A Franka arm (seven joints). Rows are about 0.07 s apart.
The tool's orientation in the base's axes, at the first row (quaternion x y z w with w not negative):
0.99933 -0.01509 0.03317 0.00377
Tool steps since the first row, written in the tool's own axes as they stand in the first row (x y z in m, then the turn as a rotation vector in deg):
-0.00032 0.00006 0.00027 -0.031 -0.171 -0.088
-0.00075 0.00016 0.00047 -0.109 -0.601 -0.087
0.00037 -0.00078 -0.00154 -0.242 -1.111 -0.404
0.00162 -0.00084 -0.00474 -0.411 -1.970 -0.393
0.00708 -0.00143 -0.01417 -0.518 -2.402 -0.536
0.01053 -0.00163 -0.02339 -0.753 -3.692 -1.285
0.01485 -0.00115 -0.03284 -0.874 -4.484 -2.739
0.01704 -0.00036 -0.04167 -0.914 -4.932 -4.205
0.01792 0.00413 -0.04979 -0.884 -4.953 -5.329
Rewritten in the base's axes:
-0.00030 -0.00005 -0.00029 -0.032 0.173 0.085
-0.00072 -0.00014 -0.00052 -0.096 0.605 0.076
0.00029 0.00078 0.00156 -0.234 1.121 0.380
0.00133 0.00083 0.00483 -0.376 1.985 0.352
0.00617 0.00134 0.01460 -0.479 2.421 0.485
0.00900 0.00151 0.02403 -0.724 3.724 1.208
0.01267 0.00099 0.03375 -0.917 4.531 2.646
0.01425 0.00021 0.04271 -1.040 4.993 4.103
0.01445 -0.00424 0.05090 -1.084 5.023 5.226

